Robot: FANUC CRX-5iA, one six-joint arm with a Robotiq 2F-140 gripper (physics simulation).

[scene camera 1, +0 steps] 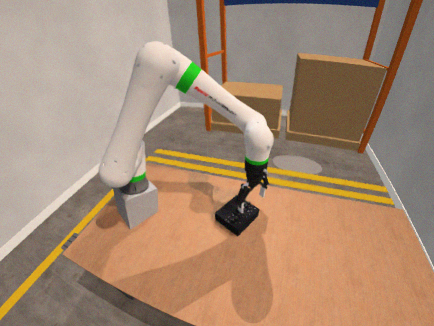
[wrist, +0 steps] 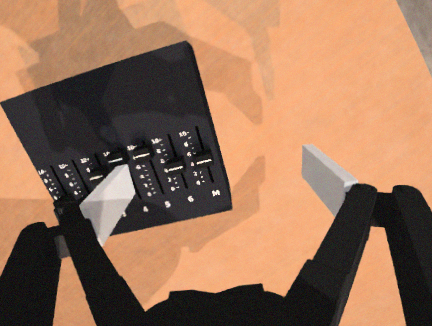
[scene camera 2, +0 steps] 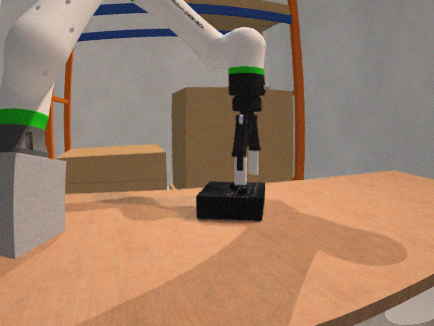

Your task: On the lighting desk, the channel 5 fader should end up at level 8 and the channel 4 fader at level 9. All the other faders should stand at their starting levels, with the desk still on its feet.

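Pixels of known places: gripper, fingertip midpoint: (scene camera 1: 251,203) (wrist: 215,169) (scene camera 2: 247,179); arm's base, link origin: (scene camera 1: 134,185) (scene camera 2: 17,157).
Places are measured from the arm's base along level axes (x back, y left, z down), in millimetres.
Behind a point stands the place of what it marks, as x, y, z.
Observation:
The black lighting desk (scene camera 1: 229,220) @(-478, 69, 110) (scene camera 2: 230,206) @(-468, 57, 131) (wrist: 150,75) @(-458, 197, 110) stands flat on the table. In the wrist view the channel 5 fader (wrist: 141,154) @(-500, 157, 97) is near its 8 mark, and the channel 4 fader (wrist: 116,159) @(-491, 138, 97) is high in its slot, its exact level unclear. The channel 3 fader (wrist: 96,176) @(-492, 113, 97), channel 6 fader (wrist: 175,167) @(-523, 171, 97) and master fader (wrist: 204,160) @(-532, 194, 97) also show; the channel 1 and 2 knobs are hidden. My gripper (scene camera 1: 252,200) @(-545, 195, 100) (scene camera 2: 247,177) @(-545, 195, 100) (wrist: 215,169) @(-545, 195, 100) is open and empty. One fingertip is low over the desk, just on the label side of the channel 4 knob; the other is beyond the desk's M side.
The wooden table (scene camera 1: 175,260) @(-329, -180, 165) (scene camera 2: 150,270) @(-290, -170, 165) (wrist: 320,90) @(-558, 313, 165) carries the desk and the arm's grey base block (scene camera 1: 137,205) @(-65, -68, 47) (scene camera 2: 37,205) @(-67, -64, 87). Large cardboard boxes (scene camera 1: 335,100) (scene camera 2: 230,135) and an orange rack post (scene camera 1: 390,80) (scene camera 2: 298,100) stand behind the table.

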